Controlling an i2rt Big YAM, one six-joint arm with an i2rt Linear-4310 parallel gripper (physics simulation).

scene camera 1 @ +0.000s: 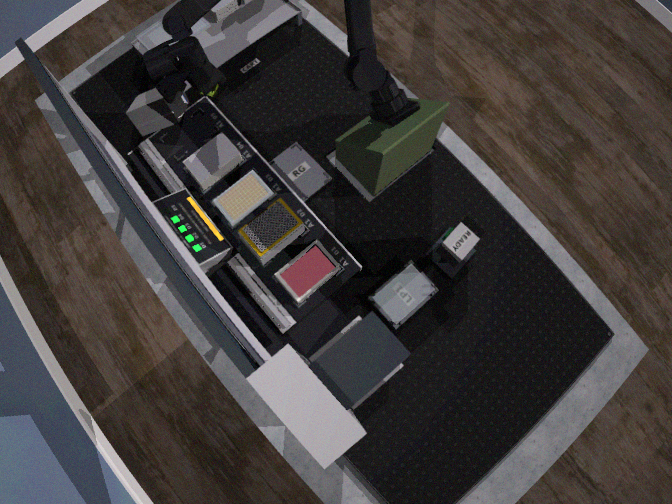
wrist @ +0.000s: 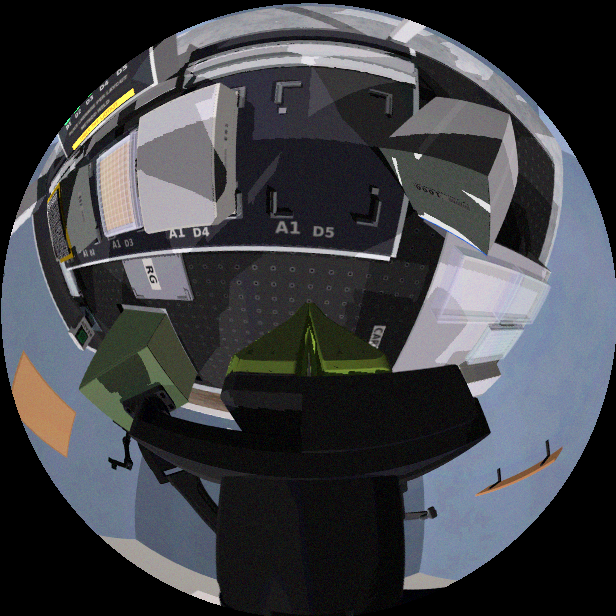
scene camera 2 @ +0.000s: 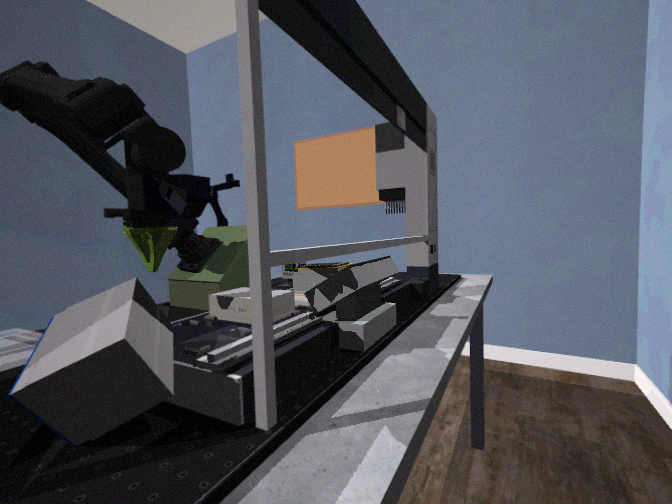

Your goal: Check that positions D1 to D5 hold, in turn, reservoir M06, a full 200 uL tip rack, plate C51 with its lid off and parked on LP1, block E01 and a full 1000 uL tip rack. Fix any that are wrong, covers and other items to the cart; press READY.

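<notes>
My gripper [wrist: 308, 344] has green fingertips pressed together and holds nothing. It hangs above the mat just in front of slot D5 [wrist: 321, 166], which is bare. A grey box marked 1000 [wrist: 459, 172] lies tilted off the deck's end beside D5; it also shows in scene camera 2 [scene camera 2: 97, 358]. D4 holds a grey block [scene camera 1: 211, 160], D3 a cream plate [scene camera 1: 242, 196], D2 a yellow-edged tip rack [scene camera 1: 269, 228] and D1 a red-topped item [scene camera 1: 306, 269]. The gripper [scene camera 1: 214, 86] is near the cart [scene camera 1: 244, 32].
The green arm base [scene camera 1: 390, 146] stands right of the deck. The RG pad [scene camera 1: 301, 170], LP1 pad [scene camera 1: 404, 292] and READY button [scene camera 1: 458, 244] sit on the mat. A status panel [scene camera 1: 189, 230] shows green lights. A gantry post [scene camera 2: 255, 217] stands along the deck's far side.
</notes>
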